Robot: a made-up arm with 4 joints.
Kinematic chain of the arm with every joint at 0, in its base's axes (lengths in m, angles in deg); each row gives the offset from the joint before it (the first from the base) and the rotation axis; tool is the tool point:
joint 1: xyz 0 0 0.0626 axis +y
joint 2: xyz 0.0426 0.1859 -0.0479 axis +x
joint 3: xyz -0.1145 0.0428 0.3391 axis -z
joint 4: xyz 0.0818 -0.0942 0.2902 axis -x
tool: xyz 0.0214 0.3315 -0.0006
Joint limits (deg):
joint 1: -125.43..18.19
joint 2: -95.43..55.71
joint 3: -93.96..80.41
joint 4: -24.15..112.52
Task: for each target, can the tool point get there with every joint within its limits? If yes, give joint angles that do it. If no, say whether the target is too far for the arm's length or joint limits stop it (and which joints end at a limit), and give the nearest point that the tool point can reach.
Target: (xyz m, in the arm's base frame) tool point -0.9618 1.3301 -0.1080
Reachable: no: too far | nearest point -0.4969 0.8082 -0.0255 | short by 0.704 m
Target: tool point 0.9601 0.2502 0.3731
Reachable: no: joint limits stop it (at a limit: joint 1) | nearest point 0.3602 0.2492 0.5602 | short by 0.628 m
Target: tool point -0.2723 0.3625 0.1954
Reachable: yes | joints -76.69 -10.92 22.32 51.16
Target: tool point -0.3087 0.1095 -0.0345
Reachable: yes | joints -89.70 37.07 -78.36 64.37
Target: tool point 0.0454 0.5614 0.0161
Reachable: yes | joints -15.05 -71.06 0.29 56.58
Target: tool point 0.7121 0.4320 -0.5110
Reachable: no: joint limits stop it (at a limit: joint 2) | nearest point 0.3062 0.6676 -0.1841 | short by 0.572 m
